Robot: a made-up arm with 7 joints.
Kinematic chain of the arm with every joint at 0, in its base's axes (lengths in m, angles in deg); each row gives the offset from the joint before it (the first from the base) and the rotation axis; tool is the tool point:
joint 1: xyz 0 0 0.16 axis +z
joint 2: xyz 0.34 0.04 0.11 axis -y
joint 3: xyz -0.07 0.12 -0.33 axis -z
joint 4: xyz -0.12 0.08 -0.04 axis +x
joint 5: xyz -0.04 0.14 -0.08 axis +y
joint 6: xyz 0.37 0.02 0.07 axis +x
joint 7: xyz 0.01 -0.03 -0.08 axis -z
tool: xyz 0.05 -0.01 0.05
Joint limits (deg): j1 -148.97..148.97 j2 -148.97..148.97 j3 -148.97..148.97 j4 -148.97..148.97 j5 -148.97..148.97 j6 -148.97..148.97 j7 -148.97..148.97
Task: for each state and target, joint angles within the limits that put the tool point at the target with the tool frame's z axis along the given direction. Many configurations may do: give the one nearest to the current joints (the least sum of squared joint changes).
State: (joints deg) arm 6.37 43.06 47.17 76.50 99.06 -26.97 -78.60
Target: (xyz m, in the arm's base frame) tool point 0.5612 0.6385 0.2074 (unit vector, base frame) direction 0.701 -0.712 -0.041
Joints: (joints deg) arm 7.67 14.12 48.28 96.62 82.65 9.94 -82.01
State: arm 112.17 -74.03 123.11 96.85 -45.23 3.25 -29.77
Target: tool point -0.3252 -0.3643 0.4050 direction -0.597 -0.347 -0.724
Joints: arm 145.95 -99.11 148.97 98.36 -81.90 -25.72 -24.17
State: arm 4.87 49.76 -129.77 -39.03 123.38 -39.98 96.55
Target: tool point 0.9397 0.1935 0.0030 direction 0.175 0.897 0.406
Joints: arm 25.02 55.10 -91.47 -57.71 132.82 10.12 98.55
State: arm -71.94 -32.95 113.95 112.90 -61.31 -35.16 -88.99
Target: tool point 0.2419 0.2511 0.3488 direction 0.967 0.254 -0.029
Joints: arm -59.08 -67.48 138.12 119.29 -60.14 -31.40 -82.43
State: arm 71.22 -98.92 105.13 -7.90 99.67 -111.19 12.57
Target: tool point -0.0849 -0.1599 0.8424 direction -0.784 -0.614 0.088
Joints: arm 62.81 -125.80 93.51 -44.96 60.55 -120.68 14.39
